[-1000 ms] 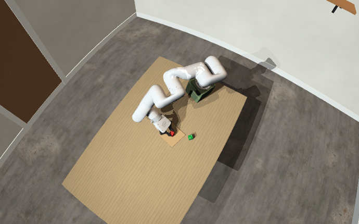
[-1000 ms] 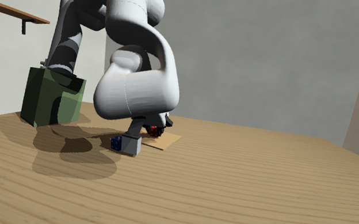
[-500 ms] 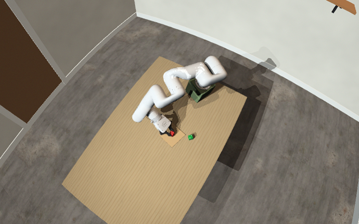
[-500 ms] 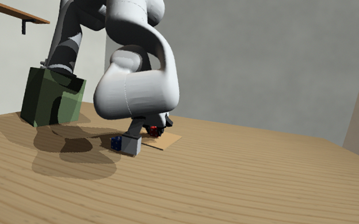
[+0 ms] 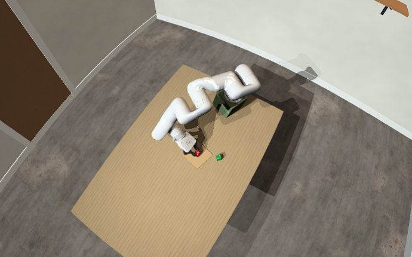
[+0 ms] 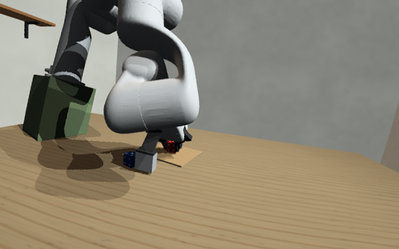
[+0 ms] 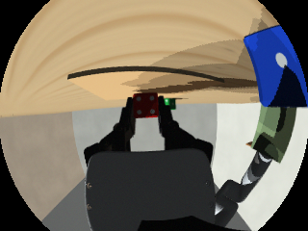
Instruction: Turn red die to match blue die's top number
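The red die is 10 mm to the left of my hand and 10 mm below it. The rest, counted from my hand: blue die: 70 mm behind, 110 mm to the right, 20 mm below; then tan mat: 10 mm to the left, 30 mm below; then green die: 40 mm behind, 140 mm to the left, 20 mm below.
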